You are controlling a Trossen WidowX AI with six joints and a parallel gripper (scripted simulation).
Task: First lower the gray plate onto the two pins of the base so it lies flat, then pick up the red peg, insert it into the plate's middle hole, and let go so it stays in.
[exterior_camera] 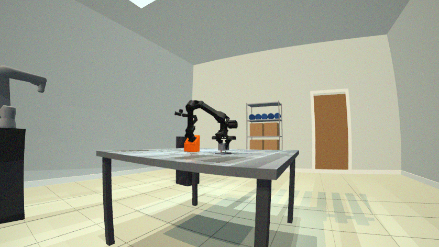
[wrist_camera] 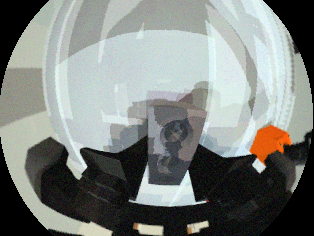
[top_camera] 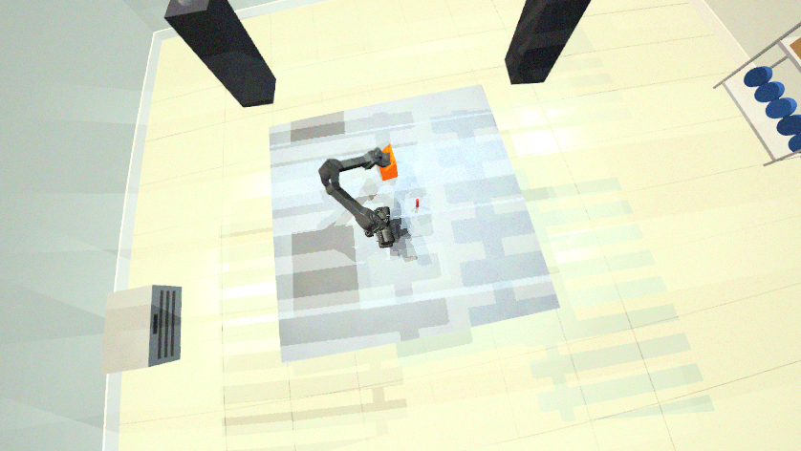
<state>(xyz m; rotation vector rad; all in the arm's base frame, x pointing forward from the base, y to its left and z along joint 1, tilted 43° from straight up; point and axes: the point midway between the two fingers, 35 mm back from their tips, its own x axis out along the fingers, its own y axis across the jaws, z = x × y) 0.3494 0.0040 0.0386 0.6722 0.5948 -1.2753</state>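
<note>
Now: gripper tip 16 cm to the right of the red peg and 13 cm past it. The rest, counted from my gripper tip: gray plate 3 cm above.
</note>
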